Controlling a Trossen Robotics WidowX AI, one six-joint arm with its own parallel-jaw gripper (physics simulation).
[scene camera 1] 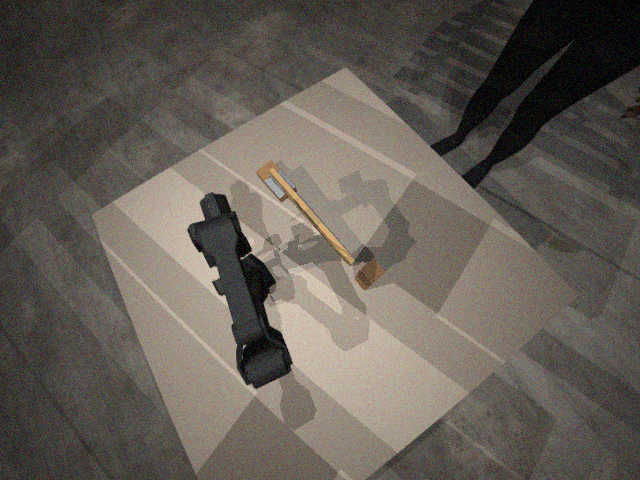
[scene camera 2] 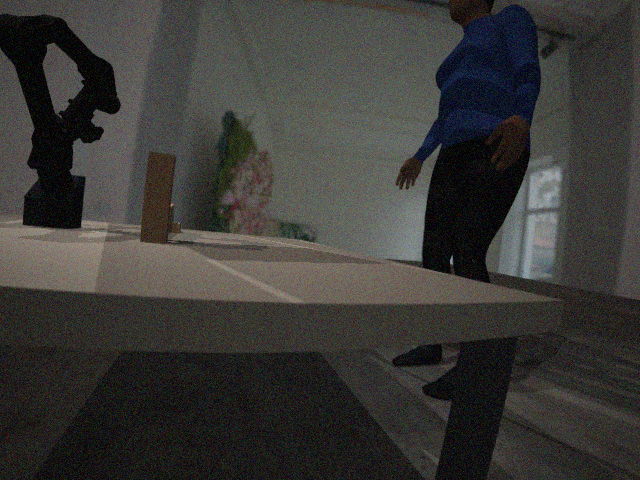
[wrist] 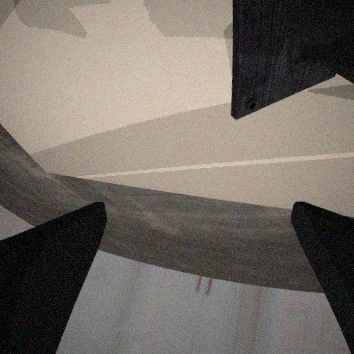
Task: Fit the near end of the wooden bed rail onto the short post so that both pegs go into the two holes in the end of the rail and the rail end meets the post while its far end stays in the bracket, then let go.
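Frame: origin at the arm's base, x ahead, y left, z up, level; metres.
Seen in the pictures: gripper, fingertip midpoint: [scene camera 1: 208, 266] [wrist: 200, 212]; arm's base, link origin: [scene camera 1: 250, 278] [scene camera 2: 57, 188] [wrist: 323, 4].
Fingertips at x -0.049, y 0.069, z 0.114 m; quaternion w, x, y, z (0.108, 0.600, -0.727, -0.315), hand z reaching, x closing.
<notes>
Pixels of each thing's top centre, then the offset from my fingertips to it. "*": a spot on its surface instead.
- bracket, surface spot: [scene camera 1: 274, 187] * 0.321 m ahead, 0.162 m left, 0.179 m down
- short brown post, surface spot: [scene camera 1: 370, 274] * 0.305 m ahead, 0.316 m right, 0.035 m down
The light wooden rail [scene camera 1: 313, 215] lies diagonally across the table in scene camera 1. Its far end is between the grey side plates of the bracket [scene camera 1: 274, 187]. Its near end points at the short brown post [scene camera 1: 370, 274], and a small gap shows between them in that view. The post [scene camera 2: 157, 198] stands upright in scene camera 2 and hides most of the rail. Pegs and holes are too small or hidden to make out. My gripper [wrist: 200, 212] is open and empty in the wrist view, away from the rail. Its fingers cannot be made out in the scene views.
The dark arm reaches over the left part of the table [scene camera 1: 413, 361] [scene camera 2: 258, 322] in scene camera 1. Its base [scene camera 2: 54, 204] stands behind and left of the post in scene camera 2. A person in a blue top [scene camera 2: 485, 77] stands beyond the table. Arm shadows cross the tabletop.
</notes>
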